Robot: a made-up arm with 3 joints. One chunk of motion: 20 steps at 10 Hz.
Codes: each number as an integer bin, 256 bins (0 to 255) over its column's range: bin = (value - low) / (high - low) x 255, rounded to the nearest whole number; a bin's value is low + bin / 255 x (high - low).
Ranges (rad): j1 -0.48..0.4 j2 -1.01..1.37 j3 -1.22..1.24
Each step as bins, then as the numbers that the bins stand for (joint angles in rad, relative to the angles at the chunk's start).
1 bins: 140 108 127
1 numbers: 0.0031 -0.0020 0.0052
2 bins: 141 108 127
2 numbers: 0.0066 -0.0020 0.0052
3 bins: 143 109 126
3 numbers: 0.0135 0.0073 -0.0045
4 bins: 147 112 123
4 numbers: 0.0273 0.0353 -0.0334
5 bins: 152 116 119
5 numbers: 0.0445 0.0727 -0.0720
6 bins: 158 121 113
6 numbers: 0.0653 0.1193 -0.1299
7 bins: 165 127 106
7 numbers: 0.0894 0.1753 -0.1974
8 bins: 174 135 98
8 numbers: 0.1205 0.2500 -0.2746
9 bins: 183 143 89
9 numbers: 0.1515 0.3247 -0.3614
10 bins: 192 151 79
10 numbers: 0.1826 0.3993 -0.4579
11 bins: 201 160 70
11 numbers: 0.2136 0.4833 -0.5447
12 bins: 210 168 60
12 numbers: 0.2447 0.5580 -0.6412
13 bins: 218 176 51
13 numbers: 0.2723 0.6327 -0.7280
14 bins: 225 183 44
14 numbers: 0.2965 0.6980 -0.7955
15 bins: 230 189 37
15 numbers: 0.3137 0.7540 -0.8631
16 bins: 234 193 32
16 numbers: 0.3275 0.7913 -0.9113
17 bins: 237 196 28
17 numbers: 0.3379 0.8193 -0.9499
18 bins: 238 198 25
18 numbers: 0.3413 0.8380 -0.9788
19 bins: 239 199 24
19 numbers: 0.3448 0.8473 -0.9885
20 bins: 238 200 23
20 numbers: 0.3413 0.8567 -0.9981
